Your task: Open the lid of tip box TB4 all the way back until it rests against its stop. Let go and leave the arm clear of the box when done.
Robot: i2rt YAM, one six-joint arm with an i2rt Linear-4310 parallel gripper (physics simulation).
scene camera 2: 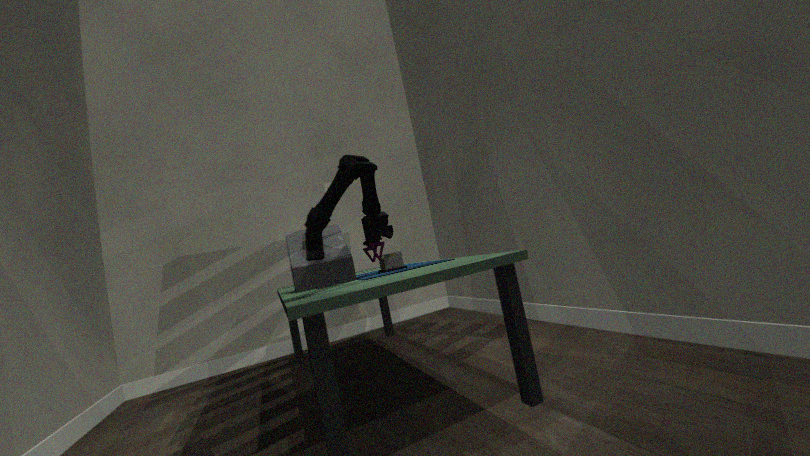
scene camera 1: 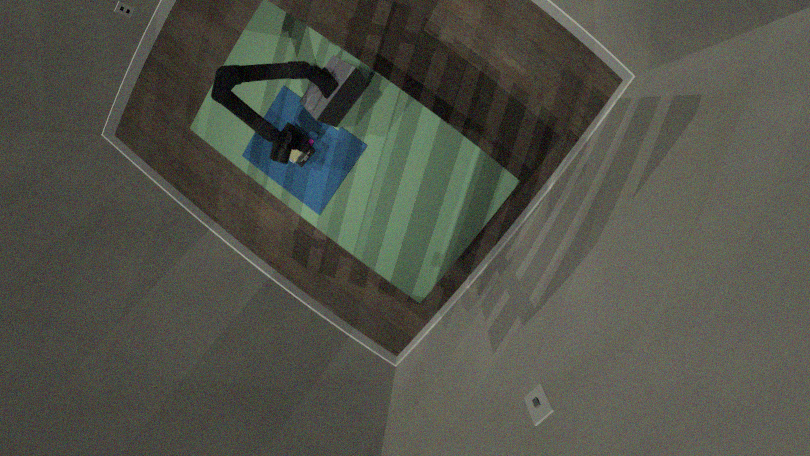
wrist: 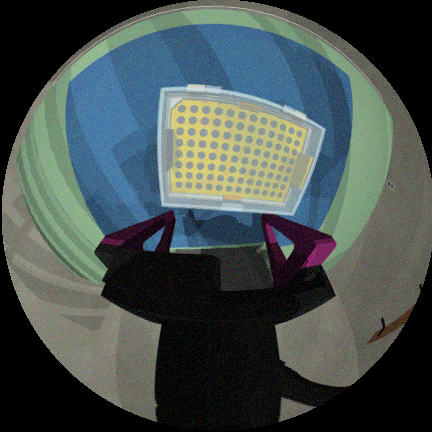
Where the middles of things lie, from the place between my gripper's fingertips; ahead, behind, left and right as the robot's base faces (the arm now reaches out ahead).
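My hand: 1 cm to the left of the pale yellow lid (wrist: 219,149), 6 cm short of it, 1 cm below it.
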